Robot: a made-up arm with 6 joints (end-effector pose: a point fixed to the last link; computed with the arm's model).
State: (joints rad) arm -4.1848 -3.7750 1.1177 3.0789 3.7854 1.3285
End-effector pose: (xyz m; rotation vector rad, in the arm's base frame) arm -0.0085 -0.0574 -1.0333 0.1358 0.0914 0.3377
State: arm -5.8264 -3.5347 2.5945 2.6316 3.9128 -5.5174
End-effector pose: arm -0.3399 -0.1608 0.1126 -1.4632 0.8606 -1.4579
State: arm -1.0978 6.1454 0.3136 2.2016 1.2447 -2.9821
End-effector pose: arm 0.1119 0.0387 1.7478 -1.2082 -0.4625 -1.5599
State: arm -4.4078 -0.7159 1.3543 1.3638 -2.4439 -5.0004
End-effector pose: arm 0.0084 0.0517 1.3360 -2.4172 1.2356 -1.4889
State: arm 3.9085 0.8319 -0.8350 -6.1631 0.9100 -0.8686
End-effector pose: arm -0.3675 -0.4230 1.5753 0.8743 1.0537 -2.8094
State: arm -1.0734 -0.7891 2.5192 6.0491 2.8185 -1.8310
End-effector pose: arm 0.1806 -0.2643 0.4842 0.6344 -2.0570 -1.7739
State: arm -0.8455 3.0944 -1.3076 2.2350 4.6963 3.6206
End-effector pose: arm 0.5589 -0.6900 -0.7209 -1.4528 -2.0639 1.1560
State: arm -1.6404 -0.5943 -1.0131 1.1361 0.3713 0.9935
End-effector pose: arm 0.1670 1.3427 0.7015 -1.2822 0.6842 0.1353
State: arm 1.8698 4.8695 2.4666 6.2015 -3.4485 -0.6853
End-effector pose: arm -0.0542 0.0486 0.6515 2.3545 -0.7995 0.5997
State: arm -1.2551 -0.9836 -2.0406 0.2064 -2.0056 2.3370
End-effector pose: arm -0.1516 0.5325 -0.3109 1.2241 -0.3937 0.7418
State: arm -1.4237 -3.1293 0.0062 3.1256 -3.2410 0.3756
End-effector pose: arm 0.0379 0.0184 -1.2615 0.0895 -0.1114 2.1066
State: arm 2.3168 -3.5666 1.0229 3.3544 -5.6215 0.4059
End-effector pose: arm 0.1350 -0.1857 -1.2493 -1.9996 -2.3668 -0.2105
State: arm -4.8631 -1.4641 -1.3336 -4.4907 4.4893 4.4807
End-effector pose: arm -0.0890 -0.9594 -0.5600 -1.2955 0.9576 -2.0169
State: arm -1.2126 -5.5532 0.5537 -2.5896 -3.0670 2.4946
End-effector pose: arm 0.4603 -1.1042 0.8858 -0.0486 -2.3029 -1.5197
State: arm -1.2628 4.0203 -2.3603 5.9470 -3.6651 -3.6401
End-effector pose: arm 0.1117 -0.2741 -0.3532 -1.9561 1.0052 1.1919
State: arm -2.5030 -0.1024 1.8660 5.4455 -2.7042 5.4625
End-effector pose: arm -0.5389 -0.4895 0.7053 -1.4796 -0.1049 -2.3621
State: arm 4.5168 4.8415 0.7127 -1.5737 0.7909 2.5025
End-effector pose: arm 0.2192 1.2698 0.9841 -0.5113 -0.8954 -0.4751
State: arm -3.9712 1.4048 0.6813 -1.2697 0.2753 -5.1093
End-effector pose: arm -1.0228 1.0970 -0.2048 -2.0997 0.9938 0.9633
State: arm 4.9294 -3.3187 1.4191 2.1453 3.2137 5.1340
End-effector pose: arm -0.1037 0.6277 -0.7116 1.0597 -0.7955 1.3790
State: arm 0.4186 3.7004 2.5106 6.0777 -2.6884 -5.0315
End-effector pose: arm -0.4280 -0.1368 0.4252 -1.3986 -2.4563 0.3506
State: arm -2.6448 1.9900 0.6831 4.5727 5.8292 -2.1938
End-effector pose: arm -0.8689 -0.5664 -0.9630 1.6688 -2.0475 0.5218
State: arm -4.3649 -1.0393 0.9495 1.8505 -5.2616 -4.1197
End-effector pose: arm 0.1129 -0.6722 1.4512 0.8118 -0.6739 -0.3622
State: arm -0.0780 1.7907 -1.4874 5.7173 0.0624 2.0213
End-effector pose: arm 0.9379 -0.0366 0.9857 0.2932 0.2525 1.3567
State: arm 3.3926 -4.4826 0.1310 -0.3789 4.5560 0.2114
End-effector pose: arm -1.4217 -0.4439 -0.1891 0.2602 0.4957 -2.5321
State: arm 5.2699 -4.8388 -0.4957 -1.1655 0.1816 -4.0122
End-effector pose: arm 0.7904 -1.2237 0.8361 0.9634 0.3629 0.0043
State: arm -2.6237 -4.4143 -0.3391 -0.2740 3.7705 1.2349
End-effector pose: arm -1.2152 -0.7569 0.0809 -0.8759 0.6196 -1.1392
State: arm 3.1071 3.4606 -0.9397 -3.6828 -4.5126 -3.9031
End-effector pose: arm -0.3746 -0.0781 -1.0971 -0.6945 -0.9303 2.4502
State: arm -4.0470 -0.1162 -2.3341 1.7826 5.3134 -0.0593
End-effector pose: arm 0.4612 -0.5205 0.1095 -0.8336 1.7377 -0.4478
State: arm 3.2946 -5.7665 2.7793 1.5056 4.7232 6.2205
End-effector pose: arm -0.1983 0.0309 -0.1346 -1.4585 0.9330 1.1986
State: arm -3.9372 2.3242 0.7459 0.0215 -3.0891 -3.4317
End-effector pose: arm -0.4046 0.3559 -1.0528 0.0036 0.0197 -1.1071
